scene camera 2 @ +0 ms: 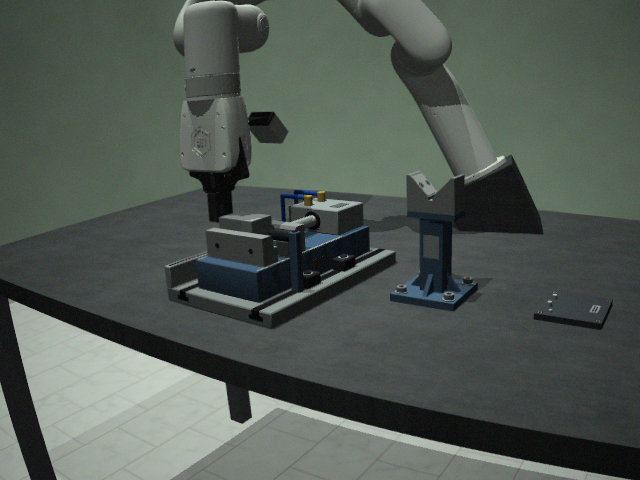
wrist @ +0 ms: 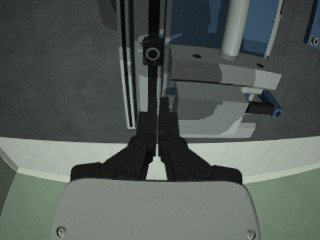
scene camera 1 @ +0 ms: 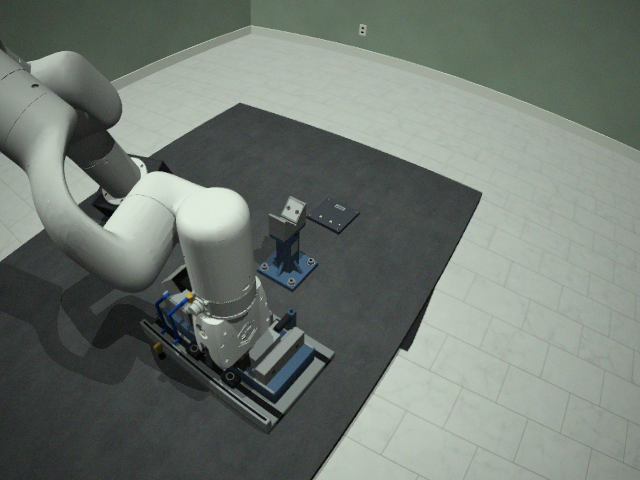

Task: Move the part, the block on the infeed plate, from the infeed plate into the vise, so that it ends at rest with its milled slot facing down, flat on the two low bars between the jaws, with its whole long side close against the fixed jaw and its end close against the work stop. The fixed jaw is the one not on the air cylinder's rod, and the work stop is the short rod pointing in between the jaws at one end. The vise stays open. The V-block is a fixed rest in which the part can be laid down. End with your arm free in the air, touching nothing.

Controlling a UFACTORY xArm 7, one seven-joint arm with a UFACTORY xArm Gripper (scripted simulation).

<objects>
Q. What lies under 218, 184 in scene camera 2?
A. My gripper.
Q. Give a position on a part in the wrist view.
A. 203, 108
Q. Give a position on a part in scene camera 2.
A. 254, 223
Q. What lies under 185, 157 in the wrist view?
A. My gripper.
</objects>
